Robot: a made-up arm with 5 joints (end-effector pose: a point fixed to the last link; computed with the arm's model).
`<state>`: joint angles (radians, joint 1 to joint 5).
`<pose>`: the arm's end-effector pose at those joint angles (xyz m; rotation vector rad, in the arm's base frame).
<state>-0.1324 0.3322 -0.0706 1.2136 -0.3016</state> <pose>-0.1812 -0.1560 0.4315 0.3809 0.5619 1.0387</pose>
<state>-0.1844 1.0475 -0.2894 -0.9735 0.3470</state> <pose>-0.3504 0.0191 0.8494 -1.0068 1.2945 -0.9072</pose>
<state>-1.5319 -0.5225 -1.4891 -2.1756 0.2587</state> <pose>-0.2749 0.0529 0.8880 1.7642 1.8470 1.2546</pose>
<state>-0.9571 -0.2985 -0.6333 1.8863 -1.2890</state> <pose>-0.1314 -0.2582 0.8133 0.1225 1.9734 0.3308</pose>
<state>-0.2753 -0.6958 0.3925 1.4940 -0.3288</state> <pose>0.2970 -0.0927 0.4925 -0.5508 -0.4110 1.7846</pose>
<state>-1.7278 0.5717 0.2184 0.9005 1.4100</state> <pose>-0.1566 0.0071 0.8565 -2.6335 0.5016 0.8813</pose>
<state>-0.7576 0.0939 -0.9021 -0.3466 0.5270</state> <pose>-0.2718 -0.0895 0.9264 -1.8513 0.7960 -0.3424</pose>
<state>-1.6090 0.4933 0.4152 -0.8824 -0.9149</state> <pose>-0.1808 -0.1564 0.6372 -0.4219 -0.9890 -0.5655</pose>
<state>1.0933 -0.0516 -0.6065 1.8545 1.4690</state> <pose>-0.0481 0.0676 0.3700 -0.0913 -1.6001 1.1508</pose>
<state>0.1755 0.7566 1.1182 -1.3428 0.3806</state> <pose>-0.0937 0.2594 0.4570 0.5304 0.6552 -1.6976</pose>
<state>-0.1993 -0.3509 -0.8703 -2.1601 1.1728</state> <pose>-0.2103 -0.0917 0.5669 -1.4726 0.6508 -2.2501</pose>
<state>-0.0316 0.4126 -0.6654 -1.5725 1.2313</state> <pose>-0.2898 -0.0376 0.7445 -1.9343 1.4033 -1.0035</pose>
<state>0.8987 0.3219 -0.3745 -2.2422 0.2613</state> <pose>-0.2923 0.1329 0.5040 -0.3936 1.2653 -1.6571</pose>
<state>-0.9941 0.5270 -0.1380 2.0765 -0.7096</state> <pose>-0.2416 -0.1607 0.6743 0.4401 1.6559 0.9629</pose>
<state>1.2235 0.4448 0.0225 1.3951 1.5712</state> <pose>-0.1073 0.1309 0.4026 0.0380 -1.1817 0.4972</pose>
